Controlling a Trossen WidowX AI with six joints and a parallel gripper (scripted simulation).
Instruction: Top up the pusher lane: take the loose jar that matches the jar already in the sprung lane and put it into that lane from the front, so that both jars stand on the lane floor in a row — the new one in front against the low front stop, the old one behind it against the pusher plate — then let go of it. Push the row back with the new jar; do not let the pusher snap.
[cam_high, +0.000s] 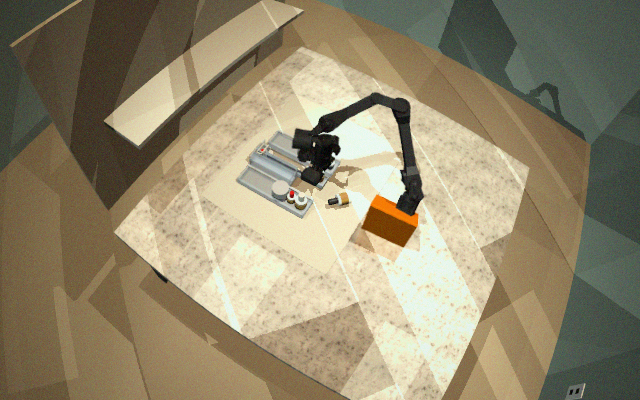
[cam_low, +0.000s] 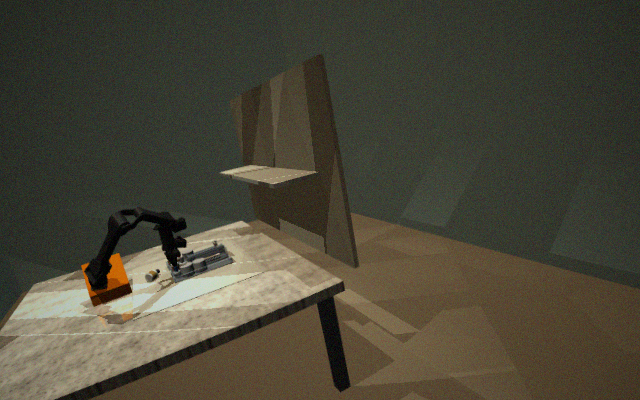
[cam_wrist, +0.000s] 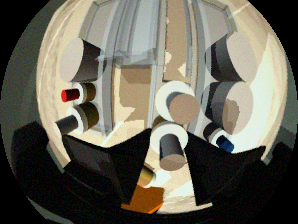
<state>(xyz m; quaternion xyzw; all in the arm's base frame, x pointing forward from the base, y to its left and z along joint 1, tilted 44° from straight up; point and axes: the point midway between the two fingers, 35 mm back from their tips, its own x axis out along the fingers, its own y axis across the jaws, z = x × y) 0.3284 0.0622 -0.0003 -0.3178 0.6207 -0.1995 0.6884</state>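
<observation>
My gripper tip is 130 mm to the right of the pale jar, 10 mm below it and 10 mm past it. Round my gripper tip: grey lane rack: 140 mm ahead, 40 mm to the left, 20 mm below.
</observation>
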